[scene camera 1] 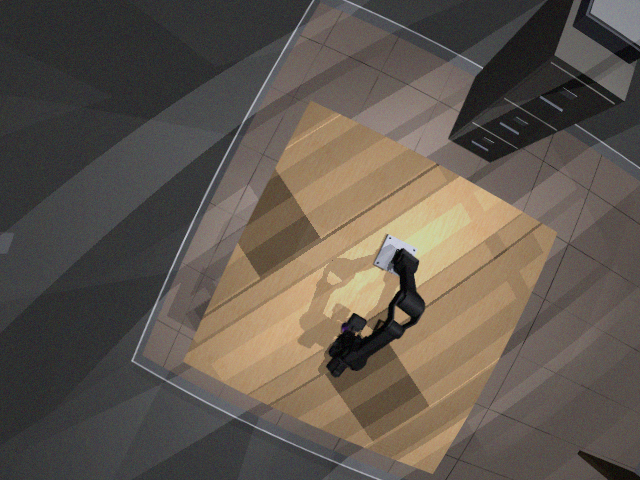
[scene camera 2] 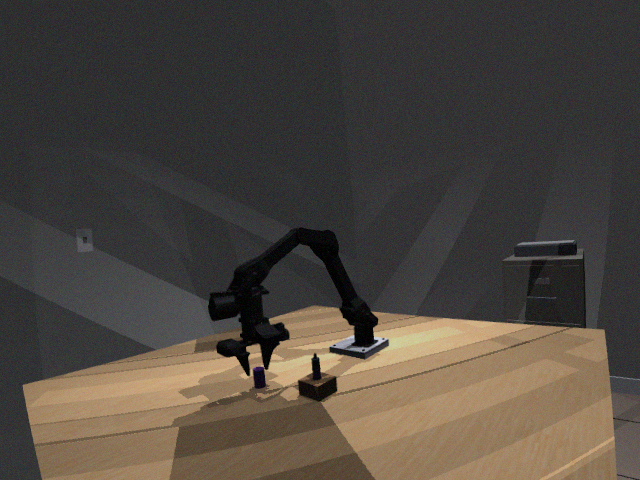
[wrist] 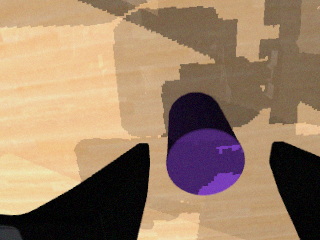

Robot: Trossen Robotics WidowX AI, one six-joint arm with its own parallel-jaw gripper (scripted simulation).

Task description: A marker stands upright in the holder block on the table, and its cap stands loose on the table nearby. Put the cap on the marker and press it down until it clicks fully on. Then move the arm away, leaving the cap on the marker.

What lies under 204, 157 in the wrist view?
A purple cap.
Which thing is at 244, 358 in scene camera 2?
The gripper.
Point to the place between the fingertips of the gripper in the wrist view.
210, 152
